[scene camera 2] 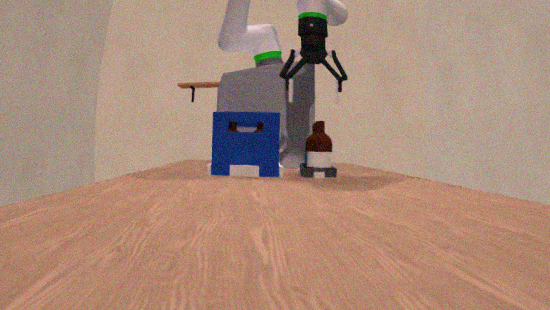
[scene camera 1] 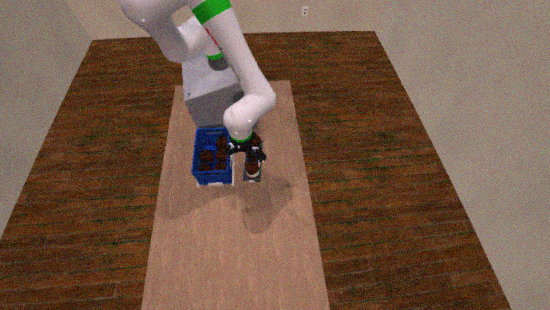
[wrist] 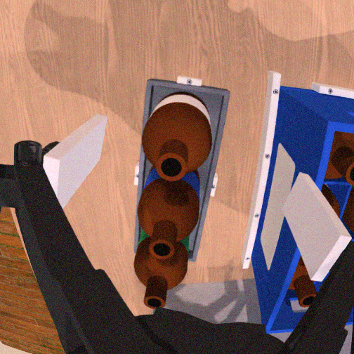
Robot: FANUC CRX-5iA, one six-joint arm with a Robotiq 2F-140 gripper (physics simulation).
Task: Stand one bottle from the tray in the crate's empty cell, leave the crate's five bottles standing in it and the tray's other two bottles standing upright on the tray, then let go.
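Three brown bottles stand upright in a row on the grey tray: a white-banded one at the front, a blue-banded one in the middle and a green-banded one at the back. The blue crate stands beside the tray; brown bottles show in it. Its back left part shows bare blue in scene camera 1; the wrist view cuts the crate off. My gripper is open and empty, above the tray's bottles, one finger toward the crate.
The grey robot pedestal stands behind the crate. A white strip runs along the crate's tray side, between crate and tray. Small white blocks sit at the tray's edges. The light wooden table top extends toward the front.
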